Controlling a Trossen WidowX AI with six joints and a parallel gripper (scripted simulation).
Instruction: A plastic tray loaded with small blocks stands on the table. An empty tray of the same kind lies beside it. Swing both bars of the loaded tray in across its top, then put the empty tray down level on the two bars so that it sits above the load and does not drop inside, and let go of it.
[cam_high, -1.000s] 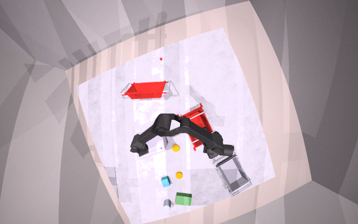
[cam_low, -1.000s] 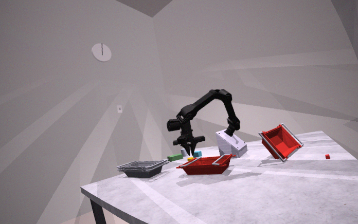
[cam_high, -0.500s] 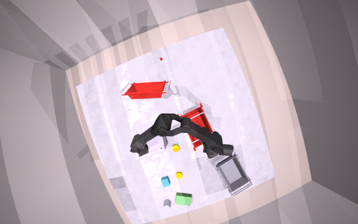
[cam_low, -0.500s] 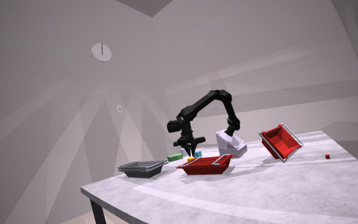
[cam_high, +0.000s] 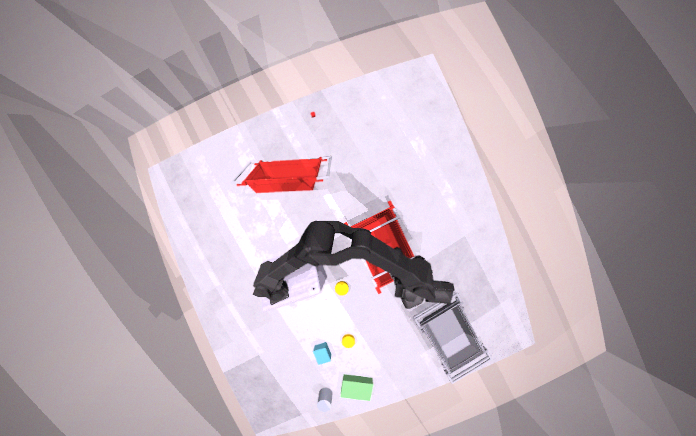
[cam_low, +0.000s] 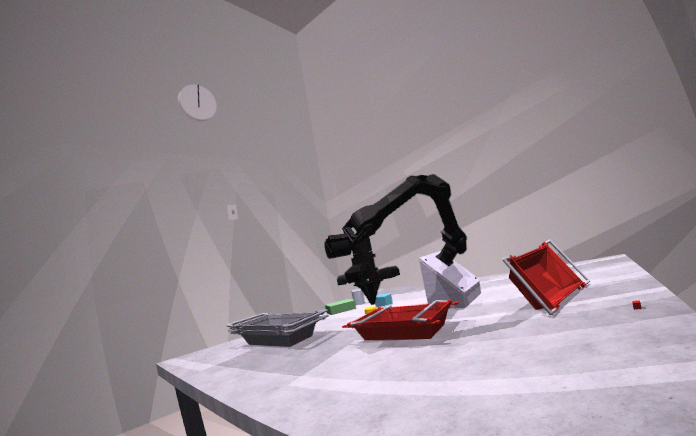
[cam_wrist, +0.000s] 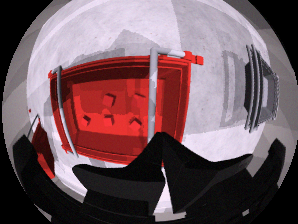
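Right now the red tray is 200 mm behind my gripper tip, 480 mm to the left of it and 20 mm below it. From my gripper tip the other things lie so: green block (330 mm behind, 400 mm to the right, 70 mm below); grey cylinder (470 mm behind, 380 mm to the right, 50 mm below); blue cube (390 mm behind, 200 mm to the right, 70 mm below).
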